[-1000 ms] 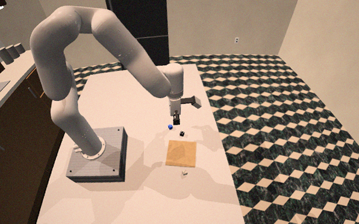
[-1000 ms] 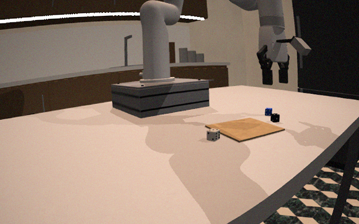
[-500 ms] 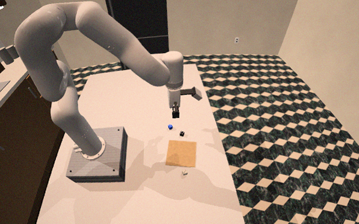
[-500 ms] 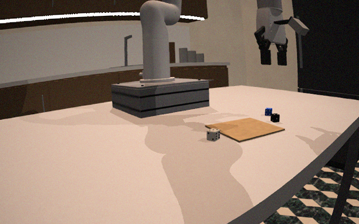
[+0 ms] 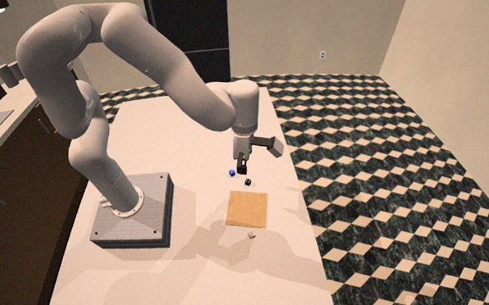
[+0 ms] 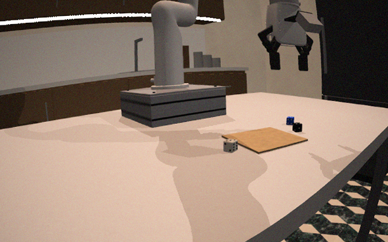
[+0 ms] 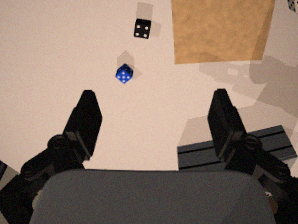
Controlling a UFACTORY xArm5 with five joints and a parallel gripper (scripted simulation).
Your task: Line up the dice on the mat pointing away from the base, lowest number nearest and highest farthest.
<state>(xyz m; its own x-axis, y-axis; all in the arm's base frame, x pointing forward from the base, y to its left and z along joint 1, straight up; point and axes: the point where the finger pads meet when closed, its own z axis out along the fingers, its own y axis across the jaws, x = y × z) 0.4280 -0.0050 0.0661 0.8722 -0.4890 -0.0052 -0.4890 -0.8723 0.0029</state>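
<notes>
The white die lies 20 cm to the right of my hand, 15 cm below it and 4 cm behind it. From my hand the other things lie so: black die 15 cm below, 2 cm ahead, 1 cm to the left; blue die 15 cm below, 7 cm to the left, 3 cm behind; tan mat 15 cm below, 9 cm to the right, 2 cm behind.
</notes>
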